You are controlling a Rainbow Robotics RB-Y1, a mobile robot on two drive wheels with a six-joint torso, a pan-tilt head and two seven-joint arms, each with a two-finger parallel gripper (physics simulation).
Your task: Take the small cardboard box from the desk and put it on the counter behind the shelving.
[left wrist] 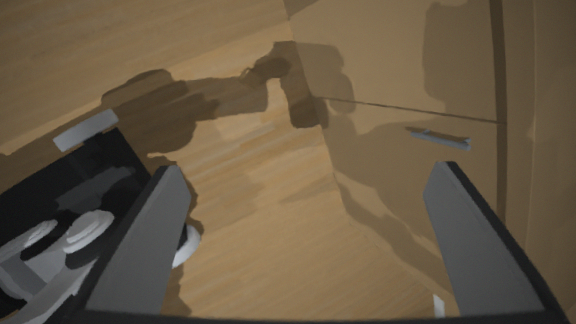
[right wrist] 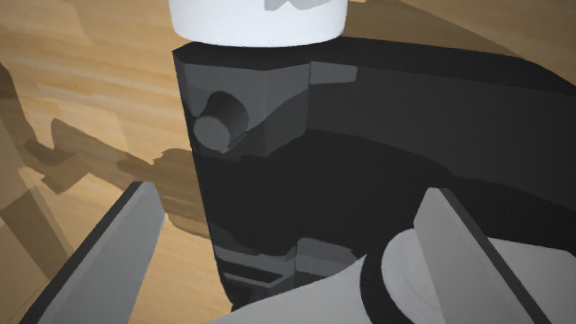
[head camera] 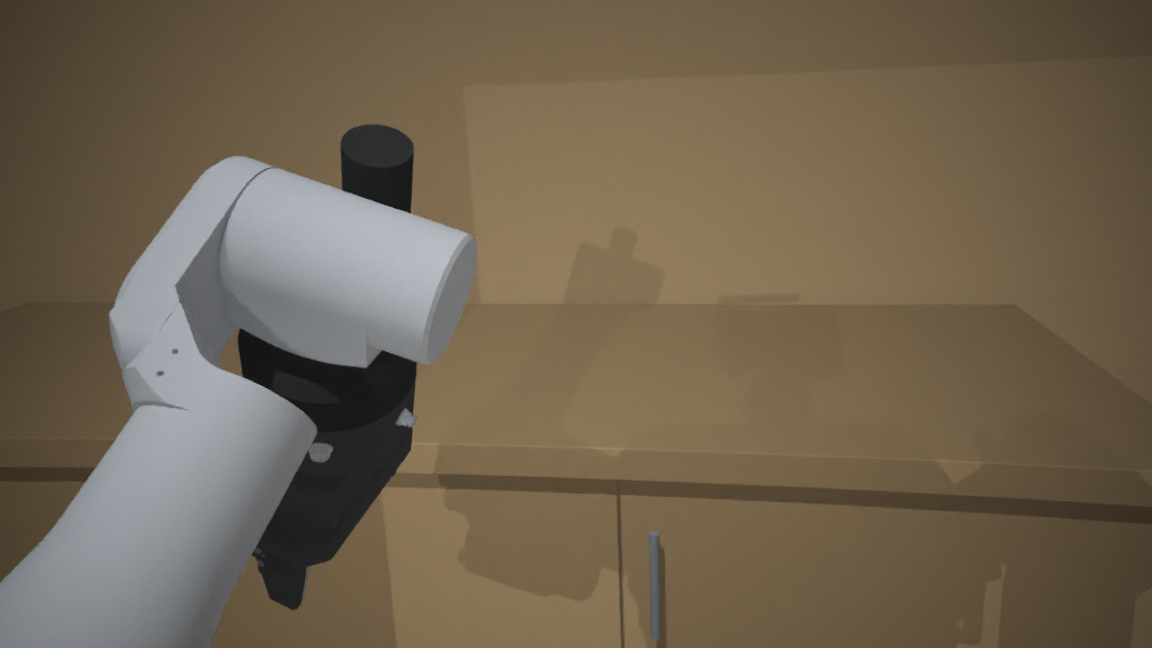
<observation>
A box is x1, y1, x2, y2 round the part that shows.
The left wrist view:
my left gripper: [59, 161, 570, 323]
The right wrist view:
my right gripper: [19, 182, 551, 323]
small cardboard box: [41, 154, 91, 196]
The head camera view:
my left gripper: [252, 376, 416, 609]
</observation>
